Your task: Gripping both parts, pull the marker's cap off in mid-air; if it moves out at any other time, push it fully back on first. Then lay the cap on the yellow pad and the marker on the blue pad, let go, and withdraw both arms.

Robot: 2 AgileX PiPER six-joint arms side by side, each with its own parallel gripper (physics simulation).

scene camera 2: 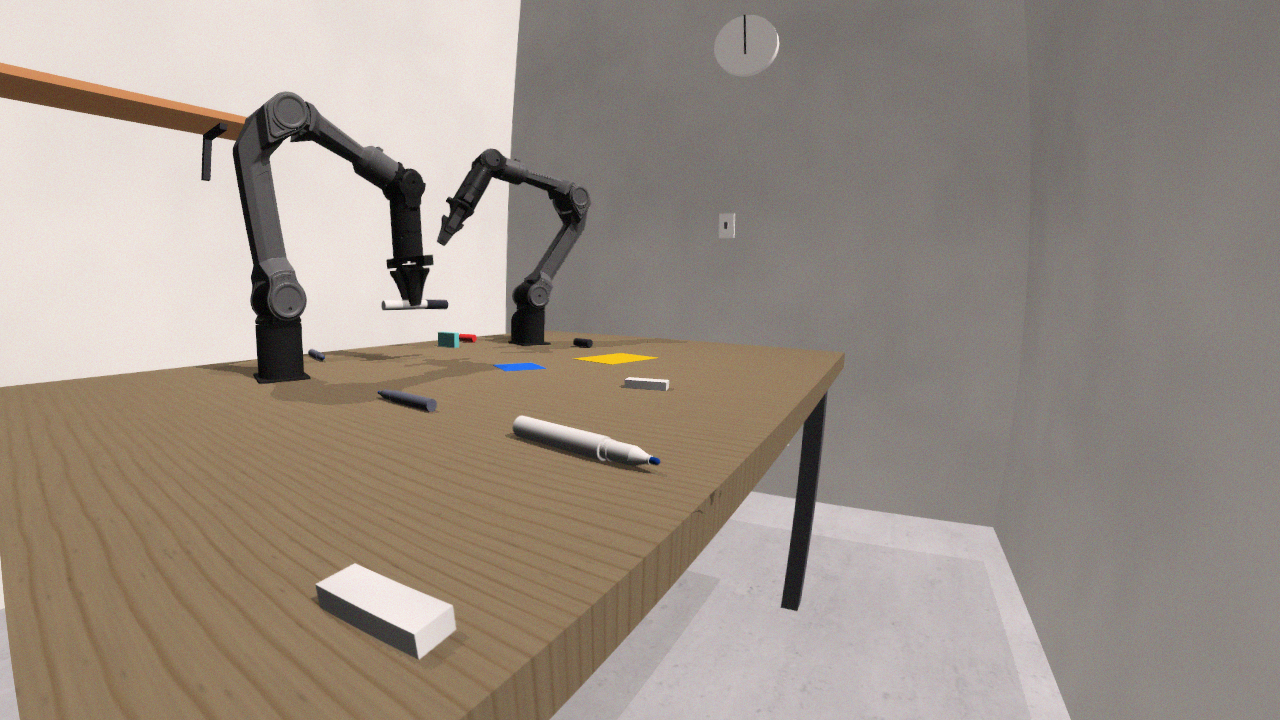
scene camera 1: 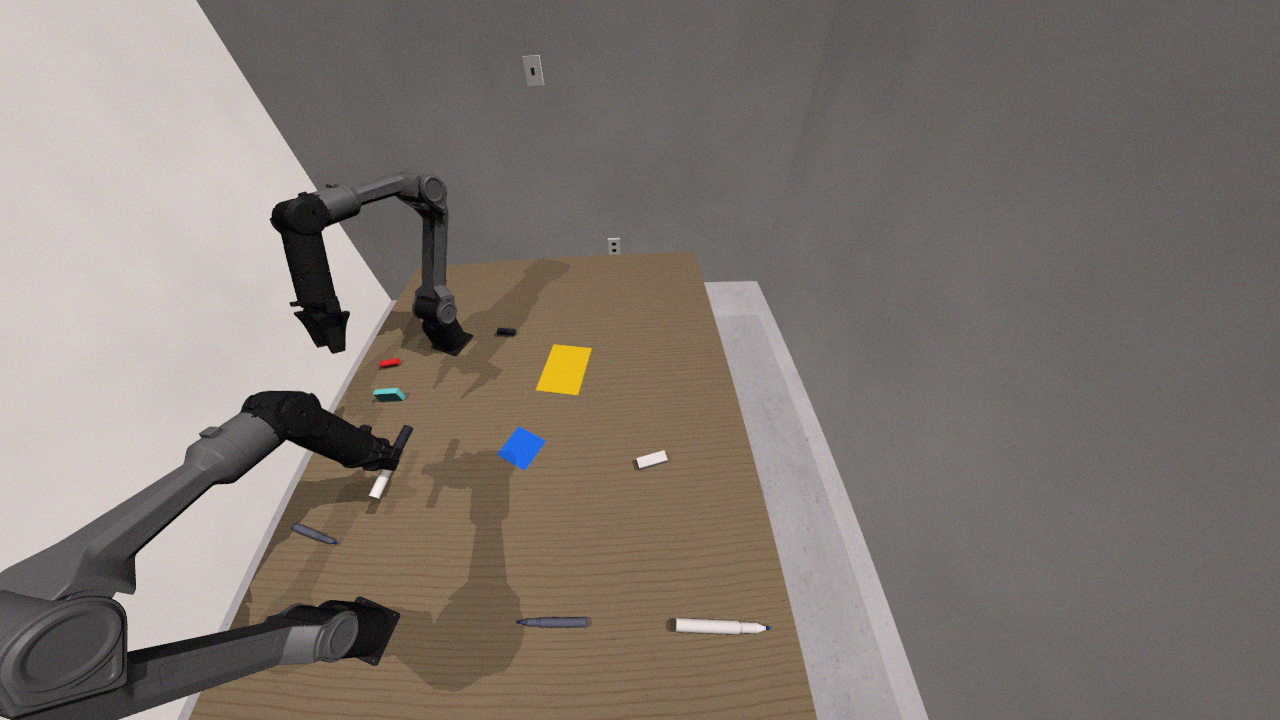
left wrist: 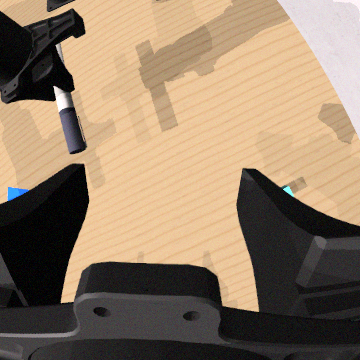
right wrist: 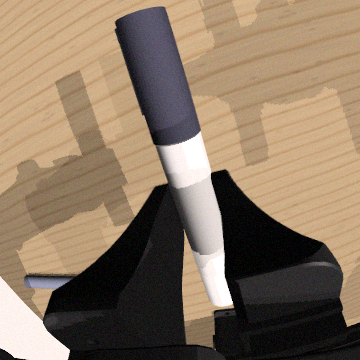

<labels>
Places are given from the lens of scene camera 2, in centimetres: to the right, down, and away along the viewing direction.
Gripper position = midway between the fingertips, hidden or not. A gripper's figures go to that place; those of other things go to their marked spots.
left gripper (scene camera 2: 444,238): -44, -27, 106
right gripper (scene camera 2: 412,305): -43, -10, 90
</labels>
